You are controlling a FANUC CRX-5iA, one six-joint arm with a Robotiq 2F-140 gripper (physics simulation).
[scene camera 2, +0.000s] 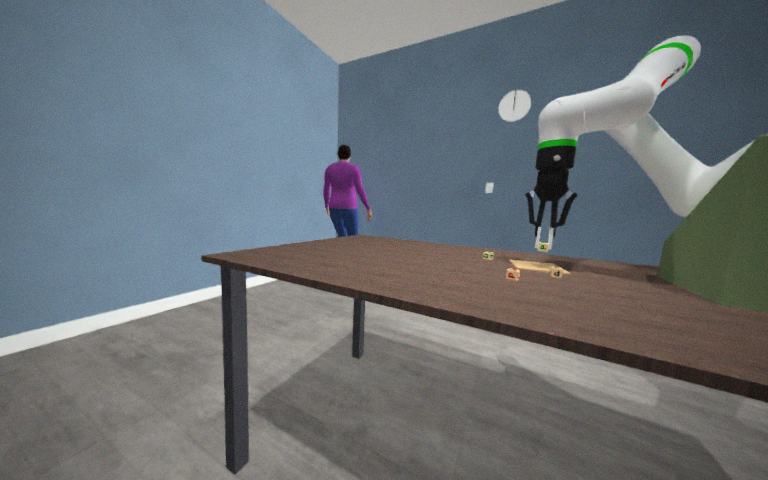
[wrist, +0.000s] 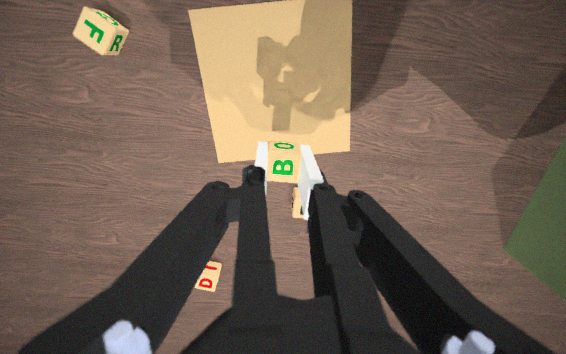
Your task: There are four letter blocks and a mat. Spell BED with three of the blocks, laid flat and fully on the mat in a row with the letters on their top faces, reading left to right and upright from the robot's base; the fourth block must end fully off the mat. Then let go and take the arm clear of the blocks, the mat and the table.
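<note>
My gripper (scene camera 2: 543, 243) (wrist: 282, 159) is shut on the B block (scene camera 2: 543, 247) (wrist: 283, 167), which has a green B on its top face and a green O on a side. It is held in the air; in the wrist view it overlaps the lower edge of the tan mat (scene camera 2: 525, 264) (wrist: 225, 60). A block with black letters (scene camera 2: 556, 273) (wrist: 297, 202) is off the mat, mostly hidden behind a finger in the wrist view. The red D block (scene camera 2: 512, 274) (wrist: 208, 276) lies on the table, partly hidden by the gripper. The F block (scene camera 2: 488, 255) (wrist: 100, 31) lies off the mat, turned at an angle.
The brown table (scene camera 2: 368, 266) (wrist: 125, 130) carries the mat and the loose blocks. The green robot stand (scene camera 2: 730, 237) (wrist: 545, 225) is at the right. A person in a purple top (scene camera 2: 343, 186) stands beyond the table. Arm shadows fall across the mat.
</note>
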